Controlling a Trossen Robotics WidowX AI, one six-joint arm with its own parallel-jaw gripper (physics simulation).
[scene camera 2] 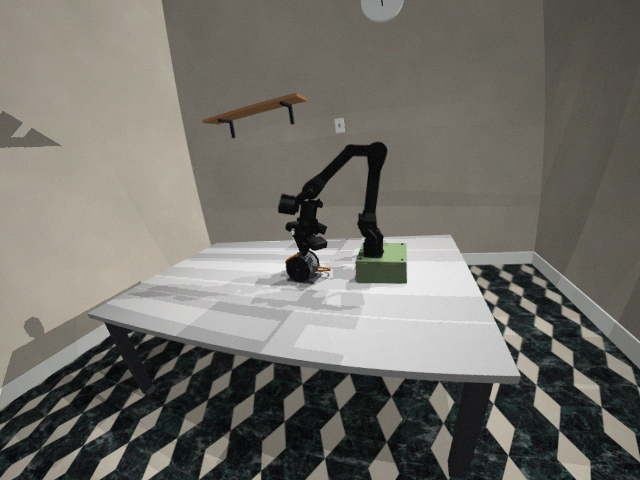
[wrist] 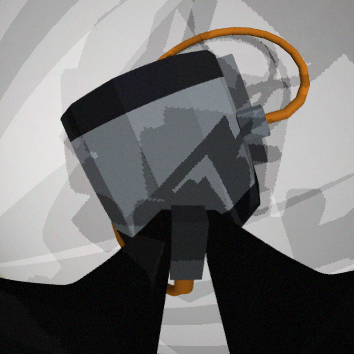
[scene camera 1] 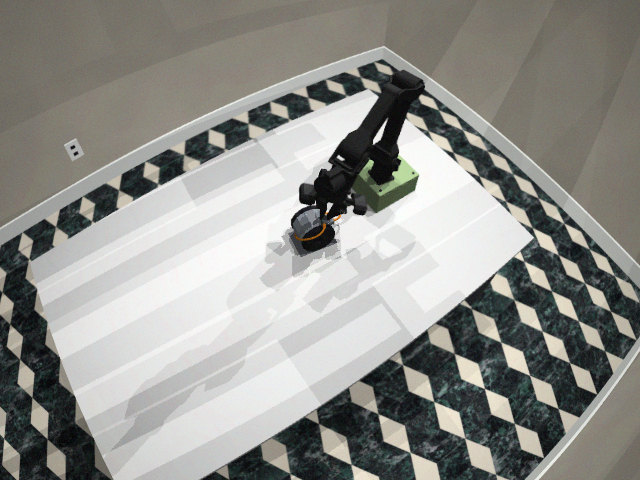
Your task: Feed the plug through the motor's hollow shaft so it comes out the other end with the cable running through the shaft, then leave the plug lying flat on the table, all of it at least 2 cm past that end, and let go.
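Where they show: gripper, fingertip midpoint: (scene camera 2: 303,254) (wrist: 187,219) (scene camera 1: 323,219); arm's base, origin of the base link: (scene camera 2: 374,254) (scene camera 1: 381,175).
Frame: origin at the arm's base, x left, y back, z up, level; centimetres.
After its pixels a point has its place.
Observation:
The motor (scene camera 1: 306,222) {y -29.8, x 5.5, z 1.0 cm} (scene camera 2: 301,268) {y -25.5, x 10.2, z -2.4 cm} (wrist: 165,145) {y -25.4, x 4.4, z 0.9 cm}, a grey drum with black ends, lies on its side on the table. My gripper (scene camera 1: 325,217) {y -25.5, x 7.4, z 2.1 cm} (scene camera 2: 303,251) {y -25.5, x 7.4, z 2.1 cm} (wrist: 187,219) {y -25.5, x 7.4, z 2.1 cm} is above the drum's side, shut on the plug. The plug (wrist: 189,245) {y -25.3, x 8.0, z 3.2 cm} is a dark grey block; in the wrist view it overlaps the motor's lower edge. The orange cable (scene camera 1: 310,238) {y -31.4, x 10.7, z 0.7 cm} (scene camera 2: 292,257) {y -27.7, x 11.6, z 2.5 cm} (wrist: 297,55) {y -17.4, x 3.1, z -5.3 cm} leaves a grey stub (wrist: 253,121) {y -21.8, x 5.6, z -2.8 cm} on the motor's side, loops past a black end, and shows again at the plug's rear. The hollow shaft's openings do not show clearly, so the cable's route there cannot be told.
The arm's green base block (scene camera 1: 398,188) {y 2.9, x 6.0, z -1.6 cm} (scene camera 2: 381,269) {y 3.7, x 5.9, z -3.3 cm} stands on the white table (scene camera 1: 180,289) {y -70.7, x 2.5, z -8.8 cm} (scene camera 2: 413,320) {y 16.3, x 25.8, z -8.8 cm}, beyond the cable loop from the motor. A wooden shelf (scene camera 2: 253,108) is on the wall behind.

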